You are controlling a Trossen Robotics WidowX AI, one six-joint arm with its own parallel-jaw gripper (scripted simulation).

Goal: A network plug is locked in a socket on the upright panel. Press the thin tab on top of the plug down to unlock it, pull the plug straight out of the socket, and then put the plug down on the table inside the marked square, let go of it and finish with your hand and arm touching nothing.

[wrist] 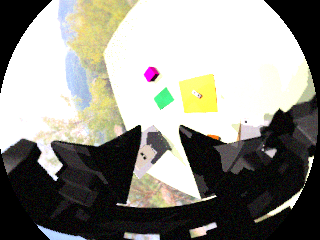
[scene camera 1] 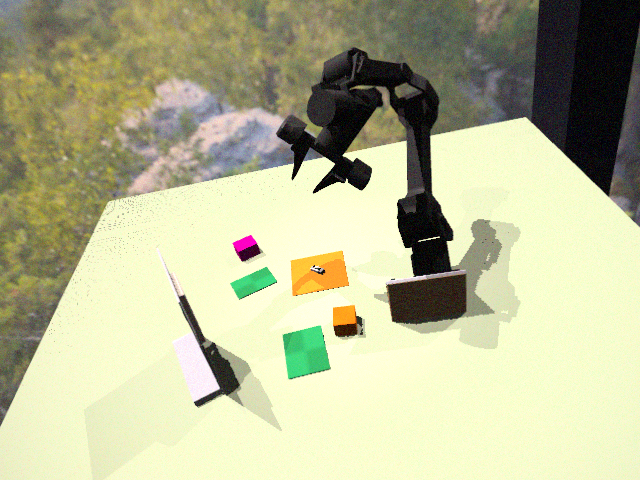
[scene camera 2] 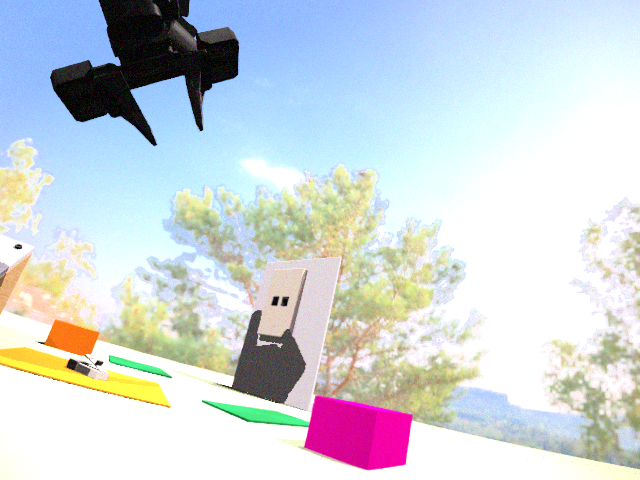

I see my gripper (scene camera 2: 178, 136), an orange cube (scene camera 2: 64, 336), a green patch (scene camera 2: 250, 414), a green patch (scene camera 1: 305, 352) and an upright panel (wrist: 152, 147).
My gripper is seen too in the wrist view (wrist: 160, 128) and in scene camera 1 (scene camera 1: 302, 185).
